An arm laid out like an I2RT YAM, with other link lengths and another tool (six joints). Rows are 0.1 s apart.
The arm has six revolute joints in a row. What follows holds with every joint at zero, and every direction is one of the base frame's.
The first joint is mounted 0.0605 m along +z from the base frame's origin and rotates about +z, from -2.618 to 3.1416 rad.
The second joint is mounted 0.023 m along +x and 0.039 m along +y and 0.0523 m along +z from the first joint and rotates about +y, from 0 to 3.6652 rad.
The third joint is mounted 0.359 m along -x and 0.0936 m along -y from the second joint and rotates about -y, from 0 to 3.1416 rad.
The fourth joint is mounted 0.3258 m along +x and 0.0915 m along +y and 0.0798 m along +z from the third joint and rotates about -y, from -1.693 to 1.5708 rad.
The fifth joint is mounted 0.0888 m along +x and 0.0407 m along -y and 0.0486 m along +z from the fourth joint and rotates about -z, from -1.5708 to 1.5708 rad.
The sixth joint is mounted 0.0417 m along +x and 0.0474 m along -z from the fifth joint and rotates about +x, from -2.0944 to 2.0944 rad.
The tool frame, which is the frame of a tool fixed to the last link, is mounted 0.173 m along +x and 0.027 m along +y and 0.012 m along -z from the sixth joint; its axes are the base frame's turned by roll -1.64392, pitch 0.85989 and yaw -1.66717 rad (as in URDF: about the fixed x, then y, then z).
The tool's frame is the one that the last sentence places.
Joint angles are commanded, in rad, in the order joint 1, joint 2, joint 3, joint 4, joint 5, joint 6. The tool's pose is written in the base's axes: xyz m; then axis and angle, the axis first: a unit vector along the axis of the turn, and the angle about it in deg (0 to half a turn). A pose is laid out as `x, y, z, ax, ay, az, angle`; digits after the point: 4 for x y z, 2 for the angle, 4 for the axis.
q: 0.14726, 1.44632, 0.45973, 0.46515, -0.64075, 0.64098
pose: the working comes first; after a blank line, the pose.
Where each joint sits with the arm in this pose, in the base's axes (m; each line is computed from the numbers above, not from the rounded line before):
joint 1: 0.0000 0.0000 0.0605
joint 2: 0.0170 0.0420 0.1128
joint 3: -0.0133 -0.0572 0.4690
joint 4: 0.2168 0.0695 0.2413
joint 5: 0.3229 0.0441 0.2392
joint 6: 0.3246 0.0695 0.1814
the tool: 0.4134 0.2106 0.1266

0.4134, 0.2106, 0.1266, -0.2826, 0.9059, 0.3154, 127.94
